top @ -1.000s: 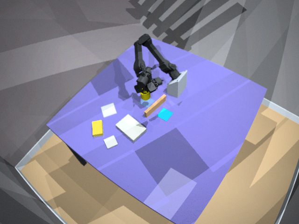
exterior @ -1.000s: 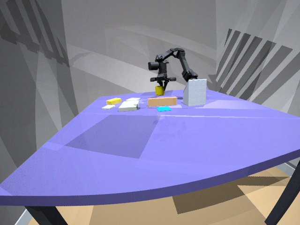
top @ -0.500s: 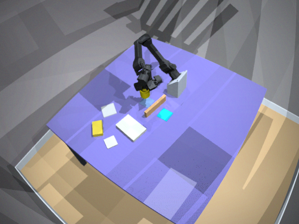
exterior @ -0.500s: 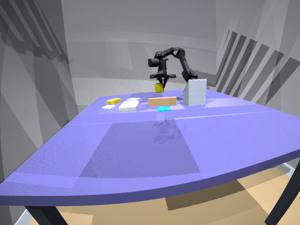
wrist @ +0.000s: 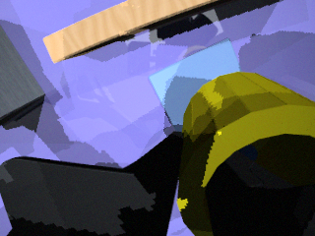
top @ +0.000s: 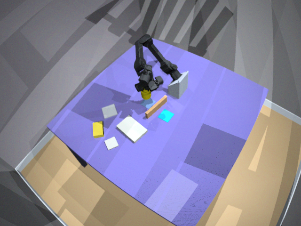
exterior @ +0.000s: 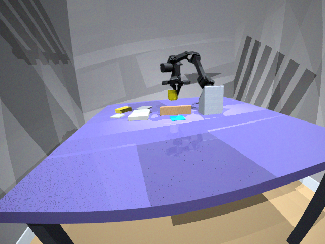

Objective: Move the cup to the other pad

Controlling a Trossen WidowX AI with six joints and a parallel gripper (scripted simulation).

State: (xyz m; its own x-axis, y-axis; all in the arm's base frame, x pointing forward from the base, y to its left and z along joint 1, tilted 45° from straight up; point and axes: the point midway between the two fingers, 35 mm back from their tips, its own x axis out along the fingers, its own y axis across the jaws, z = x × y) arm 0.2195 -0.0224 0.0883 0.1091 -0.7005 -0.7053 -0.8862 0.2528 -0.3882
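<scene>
The cyan pad lies 30 mm ahead of my gripper tip, 160 mm to the left of it and 130 mm below it. Also, from my gripper tip: wooden bar 20 mm ahead, 70 mm to the left, 100 mm below; then dark blue marble 30 mm ahead, 30 mm to the right, 20 mm below; then yellow cup 20 mm ahead, 20 mm to the right.
</scene>
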